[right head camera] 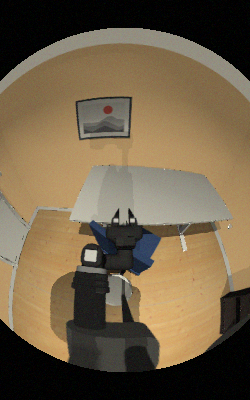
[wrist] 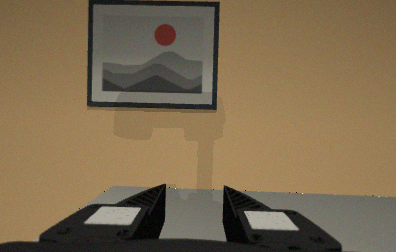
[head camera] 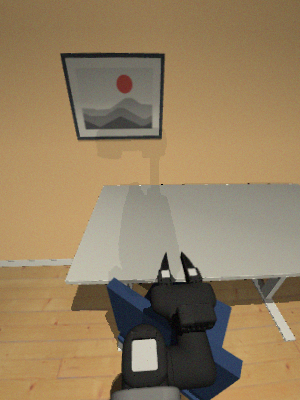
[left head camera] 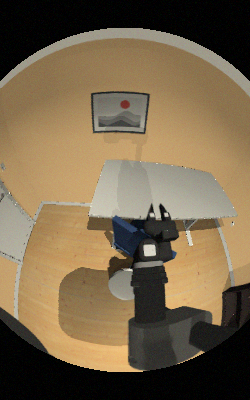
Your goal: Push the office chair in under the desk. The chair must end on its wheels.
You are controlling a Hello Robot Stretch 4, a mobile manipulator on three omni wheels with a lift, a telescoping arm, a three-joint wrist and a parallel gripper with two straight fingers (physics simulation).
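Pixels of known places: gripper, fingertip midpoint: (right head camera: 123, 209) (wrist: 194, 202) (head camera: 173, 254) (left head camera: 155, 204); robot's base, link origin: (right head camera: 114, 288) (left head camera: 124, 283).
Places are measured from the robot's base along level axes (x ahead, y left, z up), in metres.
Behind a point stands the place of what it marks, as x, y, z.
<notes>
The blue office chair (head camera: 124, 306) @[0.388, 0.066, 0.895] (left head camera: 125, 236) @[0.366, 0.035, 0.833] (right head camera: 148, 244) @[0.481, -0.370, 0.443] is at the near edge of the desk, toward its left part. Its blue panels show on both sides of the wrist; the arm and gripper hide its middle, and its wheels do not show. The grey desk (head camera: 235, 225) @[0.747, -0.502, 0.924] (left head camera: 175, 190) @[0.742, -0.413, 0.923] (right head camera: 165, 195) @[0.728, -0.456, 0.924] (wrist: 350, 220) @[0.948, -0.537, 0.924] stands against the wall. My gripper (head camera: 174, 255) @[0.398, -0.087, 1.149] (left head camera: 156, 208) @[0.398, -0.087, 1.149] (right head camera: 123, 212) @[0.398, -0.087, 1.149] (wrist: 194, 202) @[0.398, -0.087, 1.149] is open, with nothing between its fingers. It is above the chair, its fingertips pointing toward the desk and overlapping the near part of its top in the head view. Contact with the chair cannot be told.
A white desk foot (head camera: 280, 320) (left head camera: 189, 237) (right head camera: 183, 242) stands at the right. A framed picture (head camera: 117, 100) @[1.247, 0.119, 1.479] (wrist: 152, 75) @[1.248, 0.121, 1.390] hangs above the desk. A dark cabinet (left head camera: 238, 306) (right head camera: 234, 311) is at the far right. My round base (left head camera: 120, 286) @[-0.030, 0.059, 0.187] (right head camera: 118, 294) @[-0.059, -0.052, 0.187] is behind the chair.
</notes>
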